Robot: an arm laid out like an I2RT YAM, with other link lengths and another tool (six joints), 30 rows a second.
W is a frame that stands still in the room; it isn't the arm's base.
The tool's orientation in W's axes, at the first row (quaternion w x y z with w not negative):
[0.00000 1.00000 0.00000 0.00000]
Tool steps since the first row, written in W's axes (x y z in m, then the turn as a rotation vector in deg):
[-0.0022 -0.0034 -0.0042 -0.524 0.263 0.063]
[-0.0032 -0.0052 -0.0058 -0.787 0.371 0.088]
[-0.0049 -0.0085 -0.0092 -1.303 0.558 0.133]
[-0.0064 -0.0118 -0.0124 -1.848 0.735 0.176]
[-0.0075 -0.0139 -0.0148 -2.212 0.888 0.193]
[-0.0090 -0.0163 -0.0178 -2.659 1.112 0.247]
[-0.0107 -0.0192 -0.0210 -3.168 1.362 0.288]
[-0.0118 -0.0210 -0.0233 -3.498 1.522 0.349]
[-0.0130 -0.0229 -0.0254 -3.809 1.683 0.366]
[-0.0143 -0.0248 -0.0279 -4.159 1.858 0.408]
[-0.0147 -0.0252 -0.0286 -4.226 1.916 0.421]
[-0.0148 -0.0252 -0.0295 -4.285 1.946 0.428]
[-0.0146 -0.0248 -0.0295 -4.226 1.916 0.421]
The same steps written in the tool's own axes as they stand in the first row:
[-0.0022 0.0034 0.0042 -0.524 -0.263 -0.063]
[-0.0032 0.0052 0.0058 -0.787 -0.371 -0.088]
[-0.0049 0.0085 0.0092 -1.303 -0.558 -0.133]
[-0.0064 0.0118 0.0124 -1.848 -0.735 -0.176]
[-0.0075 0.0139 0.0148 -2.212 -0.888 -0.193]
[-0.0090 0.0163 0.0178 -2.659 -1.112 -0.247]
[-0.0107 0.0192 0.0210 -3.168 -1.362 -0.288]
[-0.0118 0.0210 0.0233 -3.498 -1.522 -0.349]
[-0.0130 0.0229 0.0254 -3.809 -1.683 -0.366]
[-0.0143 0.0248 0.0279 -4.159 -1.858 -0.408]
[-0.0147 0.0252 0.0286 -4.226 -1.916 -0.421]
[-0.0148 0.0252 0.0295 -4.285 -1.946 -0.428]
[-0.0146 0.0248 0.0295 -4.226 -1.916 -0.421]

